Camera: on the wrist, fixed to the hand. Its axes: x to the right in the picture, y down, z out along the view.
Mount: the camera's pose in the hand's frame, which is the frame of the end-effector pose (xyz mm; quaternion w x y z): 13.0 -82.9 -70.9 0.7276 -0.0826 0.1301 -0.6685
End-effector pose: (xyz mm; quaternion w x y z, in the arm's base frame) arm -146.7 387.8 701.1 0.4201 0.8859 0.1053 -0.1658
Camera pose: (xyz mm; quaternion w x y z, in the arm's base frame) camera -147.2 495.5 679.3 0.2543 0.5611 0.7372 -0.2775
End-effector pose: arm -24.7 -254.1 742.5 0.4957 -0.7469 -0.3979 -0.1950
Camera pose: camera -74.8 -296.5 830.6 0.2204 -0.2930 -0.7082 -0.6033
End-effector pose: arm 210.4 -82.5 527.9 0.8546 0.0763 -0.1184 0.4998
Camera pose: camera 297.8 -94.5 462.4 0.9776 -0.0009 0.0348 -0.2075
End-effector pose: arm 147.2 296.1 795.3 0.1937 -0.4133 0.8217 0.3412
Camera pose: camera 204.3 202.6 803.4 0.2280 -0.9104 0.3186 0.1329
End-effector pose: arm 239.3 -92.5 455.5 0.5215 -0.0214 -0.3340 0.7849
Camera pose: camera 327.1 -26.8 449.9 0.9458 0.0625 -0.2543 0.1921
